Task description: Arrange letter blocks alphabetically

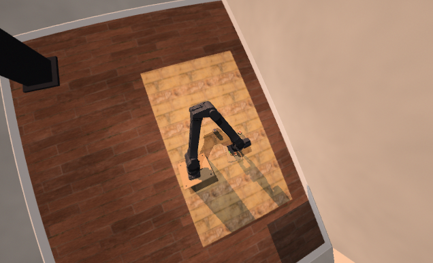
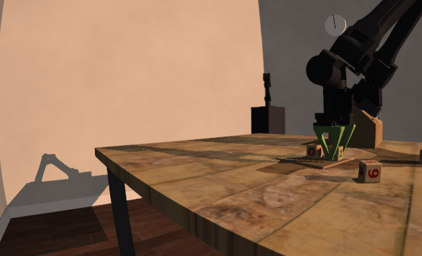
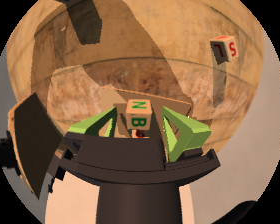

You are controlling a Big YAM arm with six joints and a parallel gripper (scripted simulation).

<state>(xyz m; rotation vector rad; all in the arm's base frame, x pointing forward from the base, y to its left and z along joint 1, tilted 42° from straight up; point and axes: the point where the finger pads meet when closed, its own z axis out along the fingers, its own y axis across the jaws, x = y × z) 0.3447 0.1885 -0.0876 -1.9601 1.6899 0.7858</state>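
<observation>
The block is right at my hand. Also, from my hand: thin brown mat 10 mm ahead, 50 mm to the right, 10 mm below.
</observation>
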